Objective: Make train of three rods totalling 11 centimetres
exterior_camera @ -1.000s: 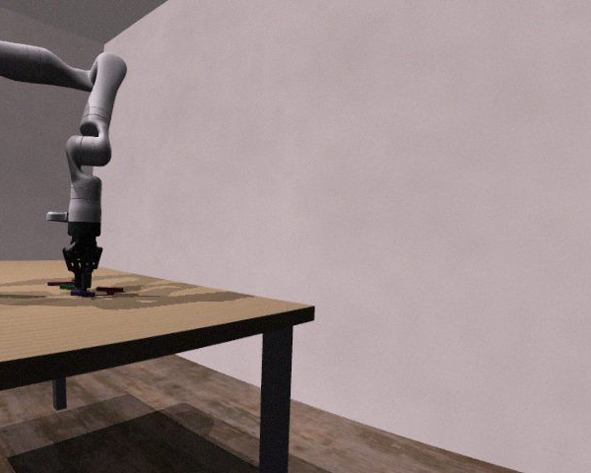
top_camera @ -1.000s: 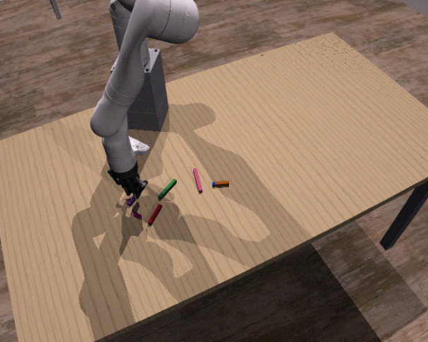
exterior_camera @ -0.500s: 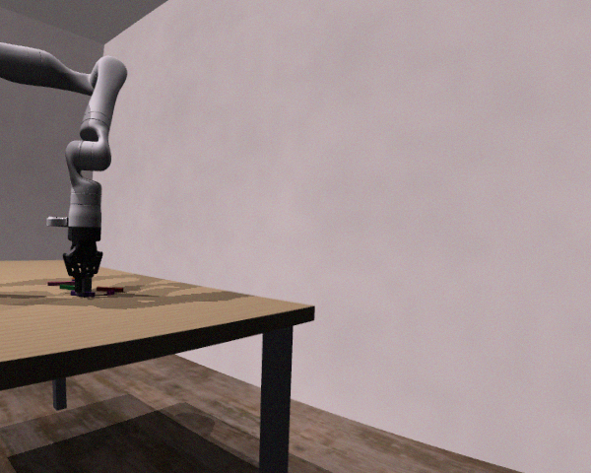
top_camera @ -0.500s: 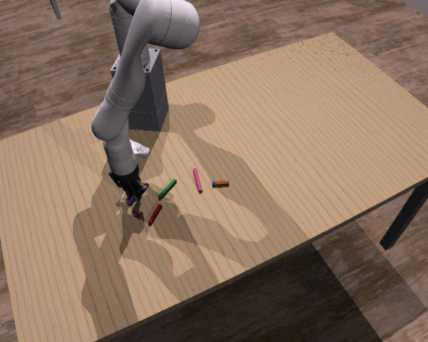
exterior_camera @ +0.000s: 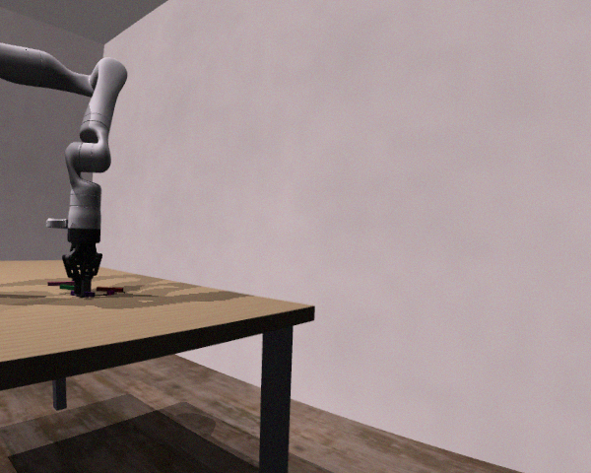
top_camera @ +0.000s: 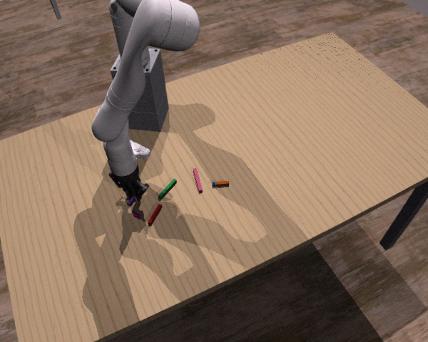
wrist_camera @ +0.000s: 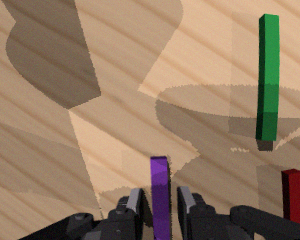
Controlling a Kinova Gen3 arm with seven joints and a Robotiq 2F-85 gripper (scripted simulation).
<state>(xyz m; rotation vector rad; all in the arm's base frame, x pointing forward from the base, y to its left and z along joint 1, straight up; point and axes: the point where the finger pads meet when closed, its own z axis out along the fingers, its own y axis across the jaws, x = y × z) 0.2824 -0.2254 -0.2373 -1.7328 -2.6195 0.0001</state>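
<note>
My hand is 1 cm above the purple rod. Also, from my hand: short magenta rod 6 cm ahead, 3 cm to the right, 1 cm below; then red rod 9 cm ahead, 2 cm to the left, 1 cm below; then green rod 4 cm ahead, 10 cm to the left, 1 cm below.
</note>
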